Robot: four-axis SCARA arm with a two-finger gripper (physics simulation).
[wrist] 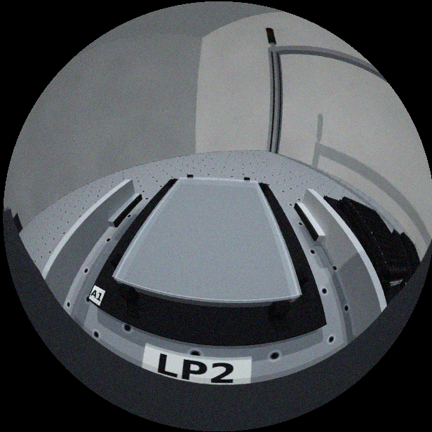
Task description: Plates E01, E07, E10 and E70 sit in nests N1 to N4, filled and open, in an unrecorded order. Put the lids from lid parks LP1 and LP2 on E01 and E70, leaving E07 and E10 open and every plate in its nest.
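A pale, translucent lid lies flat in the middle of the wrist view, on the black lid park LP2, with dark supports showing under its near edge. The park carries an A1 tag at its near left corner and the label LP2 in front. My gripper is open and empty. Its two fingers stand wide, one to the left and one to the right of the lid, with a gap on each side. The plates E01, E07, E10 and E70 cannot be made out by name.
Dark, ribbed objects stand beyond the right finger, partly hidden by it. A perforated grey table top runs back to the walls. An upright post with a side arm and a small dark head rises at the back right.
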